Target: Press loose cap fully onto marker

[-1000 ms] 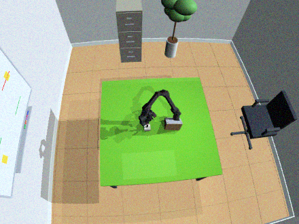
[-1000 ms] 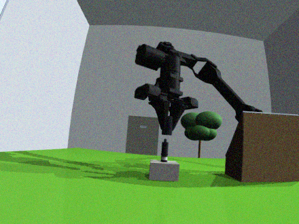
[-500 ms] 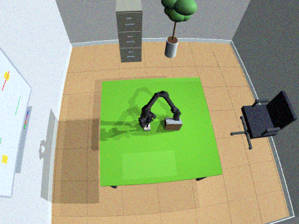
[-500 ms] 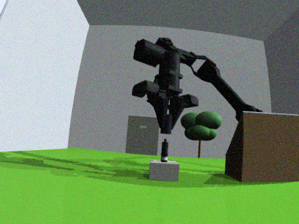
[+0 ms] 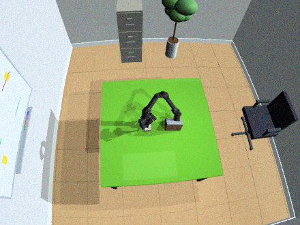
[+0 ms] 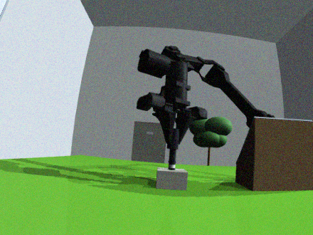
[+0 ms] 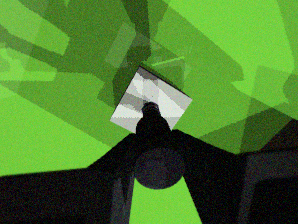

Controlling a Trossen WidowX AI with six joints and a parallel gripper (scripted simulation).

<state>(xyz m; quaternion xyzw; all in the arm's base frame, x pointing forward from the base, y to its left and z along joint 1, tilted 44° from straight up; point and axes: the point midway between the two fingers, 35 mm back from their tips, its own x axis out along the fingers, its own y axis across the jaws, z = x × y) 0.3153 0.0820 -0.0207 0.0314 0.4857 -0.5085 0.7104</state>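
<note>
My gripper tip is now 8 cm above the grey holder block. Also, from my gripper tip: black cap 1 cm above.
</note>
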